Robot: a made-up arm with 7 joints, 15 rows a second.
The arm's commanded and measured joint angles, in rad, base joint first. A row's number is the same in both.
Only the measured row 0 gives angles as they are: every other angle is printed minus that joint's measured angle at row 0.
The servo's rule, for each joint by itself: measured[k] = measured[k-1] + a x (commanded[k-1-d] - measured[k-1]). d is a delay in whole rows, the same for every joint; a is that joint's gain. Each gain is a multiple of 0.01, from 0.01 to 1. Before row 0 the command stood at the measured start. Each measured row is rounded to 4 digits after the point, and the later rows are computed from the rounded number. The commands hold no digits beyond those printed.
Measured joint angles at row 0:
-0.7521, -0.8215, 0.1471, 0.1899, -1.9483, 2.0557, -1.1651
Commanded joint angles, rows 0 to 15:
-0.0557, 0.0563, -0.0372, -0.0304, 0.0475, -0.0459, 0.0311
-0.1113, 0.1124, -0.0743, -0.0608, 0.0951, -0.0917, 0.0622
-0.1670, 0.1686, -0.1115, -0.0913, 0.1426, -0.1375, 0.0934
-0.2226, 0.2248, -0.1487, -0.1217, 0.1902, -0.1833, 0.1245
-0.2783, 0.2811, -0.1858, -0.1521, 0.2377, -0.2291, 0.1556
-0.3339, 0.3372, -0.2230, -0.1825, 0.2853, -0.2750, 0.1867
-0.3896, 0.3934, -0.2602, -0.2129, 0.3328, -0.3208, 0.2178
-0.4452, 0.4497, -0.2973, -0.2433, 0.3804, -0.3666, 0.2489
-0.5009, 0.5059, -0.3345, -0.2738, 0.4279, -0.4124, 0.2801
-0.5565, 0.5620, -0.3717, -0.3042, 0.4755, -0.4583, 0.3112
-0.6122, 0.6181, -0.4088, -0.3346, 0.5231, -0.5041, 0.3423
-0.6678, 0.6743, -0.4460, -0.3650, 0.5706, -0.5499, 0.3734
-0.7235, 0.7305, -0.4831, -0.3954, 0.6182, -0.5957, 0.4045
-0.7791, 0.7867, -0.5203, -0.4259, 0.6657, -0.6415, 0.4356
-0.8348, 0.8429, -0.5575, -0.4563, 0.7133, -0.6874, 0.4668
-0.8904, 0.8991, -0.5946, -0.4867, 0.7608, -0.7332, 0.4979
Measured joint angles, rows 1 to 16:
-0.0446, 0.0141, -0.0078, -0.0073, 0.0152, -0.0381, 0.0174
-0.0980, 0.0387, -0.0218, -0.0201, 0.0408, -0.0826, 0.0425
-0.1532, 0.0712, -0.0406, -0.0372, 0.0734, -0.1282, 0.0710
-0.2087, 0.1096, -0.0633, -0.0575, 0.1108, -0.1739, 0.1010
-0.2644, 0.1525, -0.0890, -0.0802, 0.1514, -0.2197, 0.1316
-0.3200, 0.1987, -0.1171, -0.1048, 0.1942, -0.2656, 0.1625
-0.3757, 0.2474, -0.1472, -0.1307, 0.2386, -0.3114, 0.1935
-0.4313, 0.2980, -0.1787, -0.1577, 0.2840, -0.3572, 0.2245
-0.4870, 0.3500, -0.2114, -0.1856, 0.3300, -0.4030, 0.2556
-0.5426, 0.4030, -0.2451, -0.2141, 0.3766, -0.4489, 0.2867
-0.5983, 0.4568, -0.2795, -0.2430, 0.4235, -0.4947, 0.3178
-0.6539, 0.5112, -0.3145, -0.2723, 0.4706, -0.5405, 0.3489
-0.7096, 0.5660, -0.3499, -0.3018, 0.5178, -0.5863, 0.3800
-0.7652, 0.6212, -0.3857, -0.3316, 0.5651, -0.6321, 0.4111
-0.8209, 0.6766, -0.4218, -0.3615, 0.6125, -0.6780, 0.4423
-0.8765, 0.7322, -0.4581, -0.3915, 0.6600, -0.7238, 0.4734
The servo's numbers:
d 0
a 0.80 0.25 0.21 0.24 0.32 0.83 0.56

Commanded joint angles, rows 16 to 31:
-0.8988, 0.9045, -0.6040, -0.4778, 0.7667, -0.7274, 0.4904
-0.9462, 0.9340, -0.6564, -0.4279, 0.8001, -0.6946, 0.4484
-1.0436, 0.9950, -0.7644, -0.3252, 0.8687, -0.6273, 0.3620
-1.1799, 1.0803, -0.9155, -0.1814, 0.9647, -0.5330, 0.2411
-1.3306, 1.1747, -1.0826, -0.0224, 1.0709, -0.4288, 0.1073
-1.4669, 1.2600, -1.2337, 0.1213, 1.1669, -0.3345, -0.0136
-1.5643, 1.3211, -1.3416, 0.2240, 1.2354, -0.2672, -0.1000
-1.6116, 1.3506, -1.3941, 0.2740, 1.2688, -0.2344, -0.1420
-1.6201, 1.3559, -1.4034, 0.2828, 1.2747, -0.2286, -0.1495
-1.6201, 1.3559, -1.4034, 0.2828, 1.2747, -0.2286, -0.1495
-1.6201, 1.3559, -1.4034, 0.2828, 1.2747, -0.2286, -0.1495
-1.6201, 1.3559, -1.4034, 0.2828, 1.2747, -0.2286, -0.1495
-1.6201, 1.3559, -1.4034, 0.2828, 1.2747, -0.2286, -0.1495
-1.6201, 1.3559, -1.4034, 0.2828, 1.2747, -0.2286, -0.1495
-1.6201, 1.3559, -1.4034, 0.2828, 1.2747, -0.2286, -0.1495
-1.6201, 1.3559, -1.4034, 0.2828, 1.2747, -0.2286, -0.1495
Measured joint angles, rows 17 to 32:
-0.8943, 0.7753, -0.4887, -0.4122, 0.6941, -0.7268, 0.4829
-0.9358, 0.8150, -0.5239, -0.4160, 0.7280, -0.7001, 0.4636
-1.0220, 0.8600, -0.5744, -0.3942, 0.7730, -0.6397, 0.4067
-1.1483, 0.9151, -0.6460, -0.3431, 0.8343, -0.5511, 0.3140
-1.2941, 0.9800, -0.7377, -0.2661, 0.9100, -0.4496, 0.1982
-1.4323, 1.0500, -0.8419, -0.1731, 0.9922, -0.3541, 0.0796
-1.5379, 1.1178, -0.9468, -0.0778, 1.0700, -0.2820, -0.0210
-1.5969, 1.1760, -1.0407, 0.0066, 1.1336, -0.2425, -0.0888
-1.6155, 1.2210, -1.1169, 0.0729, 1.1788, -0.2310, -0.1228
-1.6192, 1.2547, -1.1771, 0.1233, 1.2095, -0.2290, -0.1378
-1.6199, 1.2800, -1.2246, 0.1616, 1.2304, -0.2287, -0.1444
-1.6201, 1.2990, -1.2621, 0.1907, 1.2446, -0.2286, -0.1473
-1.6201, 1.3132, -1.2918, 0.2128, 1.2542, -0.2286, -0.1485
-1.6201, 1.3239, -1.3152, 0.2296, 1.2608, -0.2286, -0.1491
-1.6201, 1.3319, -1.3337, 0.2424, 1.2652, -0.2286, -0.1493
-1.6201, 1.3379, -1.3483, 0.2521, 1.2682, -0.2286, -0.1494

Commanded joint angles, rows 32 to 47:
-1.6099, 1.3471, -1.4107, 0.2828, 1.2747, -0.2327, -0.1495
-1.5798, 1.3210, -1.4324, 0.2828, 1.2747, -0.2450, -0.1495
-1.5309, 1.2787, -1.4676, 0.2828, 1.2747, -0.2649, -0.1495
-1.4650, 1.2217, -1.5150, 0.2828, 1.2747, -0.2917, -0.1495
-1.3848, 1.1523, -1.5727, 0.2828, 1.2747, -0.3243, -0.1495
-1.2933, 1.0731, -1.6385, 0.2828, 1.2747, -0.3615, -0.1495
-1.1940, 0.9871, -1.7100, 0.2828, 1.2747, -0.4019, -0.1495
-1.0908, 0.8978, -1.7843, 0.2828, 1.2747, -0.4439, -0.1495
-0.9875, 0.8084, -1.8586, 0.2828, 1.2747, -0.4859, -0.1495
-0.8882, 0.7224, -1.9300, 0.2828, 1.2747, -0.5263, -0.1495
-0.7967, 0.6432, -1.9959, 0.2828, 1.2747, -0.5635, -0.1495
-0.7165, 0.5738, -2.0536, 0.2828, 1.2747, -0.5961, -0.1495
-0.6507, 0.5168, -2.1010, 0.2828, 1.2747, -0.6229, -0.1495
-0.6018, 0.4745, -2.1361, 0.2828, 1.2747, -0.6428, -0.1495
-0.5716, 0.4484, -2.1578, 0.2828, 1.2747, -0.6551, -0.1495
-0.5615, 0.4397, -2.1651, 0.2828, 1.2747, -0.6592, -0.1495
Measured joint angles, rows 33 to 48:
-1.6119, 1.3402, -1.3614, 0.2595, 1.2703, -0.2320, -0.1495
-1.5862, 1.3354, -1.3763, 0.2651, 1.2717, -0.2428, -0.1495
-1.5420, 1.3212, -1.3955, 0.2693, 1.2727, -0.2611, -0.1495
-1.4804, 1.2963, -1.4206, 0.2725, 1.2733, -0.2865, -0.1495
-1.4039, 1.2603, -1.4525, 0.2750, 1.2737, -0.3179, -0.1495
-1.3154, 1.2135, -1.4916, 0.2769, 1.2740, -0.3541, -0.1495
-1.2183, 1.1569, -1.5375, 0.2783, 1.2742, -0.3938, -0.1495
-1.1163, 1.0921, -1.5893, 0.2794, 1.2744, -0.4354, -0.1495
-1.0133, 1.0212, -1.6459, 0.2802, 1.2745, -0.4773, -0.1495
-0.9132, 0.9465, -1.7056, 0.2808, 1.2746, -0.5180, -0.1495
-0.8200, 0.8707, -1.7666, 0.2813, 1.2746, -0.5558, -0.1495
-0.7372, 0.7965, -1.8269, 0.2817, 1.2746, -0.5892, -0.1495
-0.6680, 0.7266, -1.8845, 0.2820, 1.2746, -0.6172, -0.1495
-0.6150, 0.6636, -1.9373, 0.2822, 1.2746, -0.6384, -0.1495
-0.5803, 0.6098, -1.9836, 0.2823, 1.2746, -0.6523, -0.1495
-0.5653, 0.5673, -2.0217, 0.2824, 1.2746, -0.6580, -0.1495

